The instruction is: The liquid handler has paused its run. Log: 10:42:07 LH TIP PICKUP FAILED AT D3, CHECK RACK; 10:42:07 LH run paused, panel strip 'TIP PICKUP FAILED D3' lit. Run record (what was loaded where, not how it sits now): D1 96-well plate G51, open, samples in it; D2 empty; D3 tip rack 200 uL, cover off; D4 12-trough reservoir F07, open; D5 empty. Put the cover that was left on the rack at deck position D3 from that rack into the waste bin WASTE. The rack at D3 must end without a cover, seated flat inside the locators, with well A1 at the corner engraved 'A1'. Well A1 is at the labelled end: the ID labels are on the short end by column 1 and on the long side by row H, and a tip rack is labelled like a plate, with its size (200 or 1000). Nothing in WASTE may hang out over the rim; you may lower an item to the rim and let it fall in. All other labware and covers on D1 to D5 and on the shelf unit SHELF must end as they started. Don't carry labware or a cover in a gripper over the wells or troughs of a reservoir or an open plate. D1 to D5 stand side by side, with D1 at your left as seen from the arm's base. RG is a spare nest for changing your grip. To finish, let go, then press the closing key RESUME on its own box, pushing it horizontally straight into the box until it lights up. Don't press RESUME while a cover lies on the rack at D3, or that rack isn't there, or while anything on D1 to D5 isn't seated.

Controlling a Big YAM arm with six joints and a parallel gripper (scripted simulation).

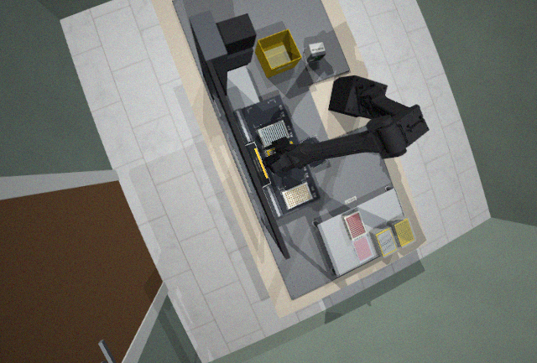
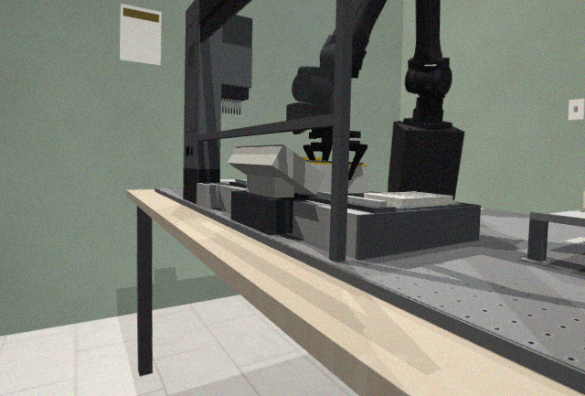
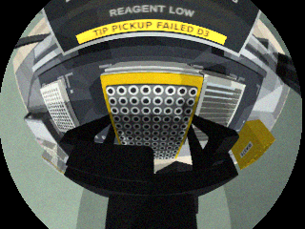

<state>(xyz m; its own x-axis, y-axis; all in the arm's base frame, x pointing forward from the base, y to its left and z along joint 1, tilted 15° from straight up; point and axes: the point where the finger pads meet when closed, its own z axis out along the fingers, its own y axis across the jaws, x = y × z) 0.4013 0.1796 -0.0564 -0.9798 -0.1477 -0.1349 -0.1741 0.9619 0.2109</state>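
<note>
Right now the yellow-framed tip rack is 1 cm to the right of my hand and 1 cm above it. From my hand the other things lie so: gantry post (28 cm to the left, 14 cm ahead, 14 cm above); cream plate (20 cm to the left, 4 cm behind, 3 cm below); yellow waste bin (47 cm to the right, 9 cm behind, 5 cm below).
</note>
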